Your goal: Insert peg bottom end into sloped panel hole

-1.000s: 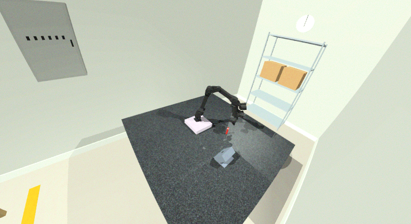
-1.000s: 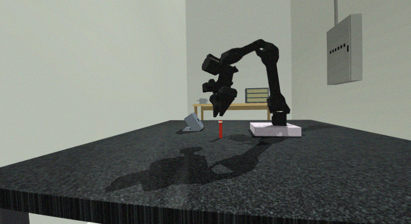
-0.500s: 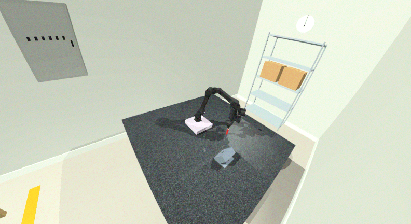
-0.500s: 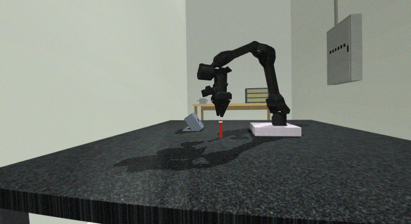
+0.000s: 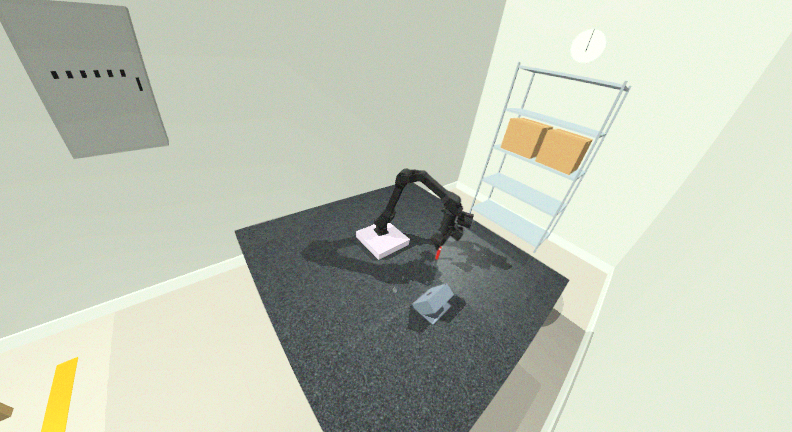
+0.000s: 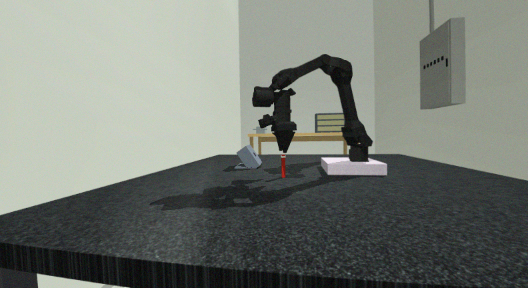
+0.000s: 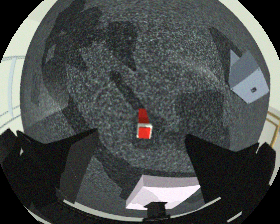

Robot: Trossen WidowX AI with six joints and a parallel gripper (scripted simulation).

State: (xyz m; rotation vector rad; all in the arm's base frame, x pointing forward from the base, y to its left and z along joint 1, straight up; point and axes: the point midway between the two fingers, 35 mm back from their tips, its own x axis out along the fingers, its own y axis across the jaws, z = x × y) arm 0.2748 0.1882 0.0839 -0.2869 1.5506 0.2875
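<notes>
Now: gripper tip 30 mm above the red peg. Also, from my gripper tip: sloped grey panel 210 mm to the right, 210 mm ahead, 50 mm below.
</notes>
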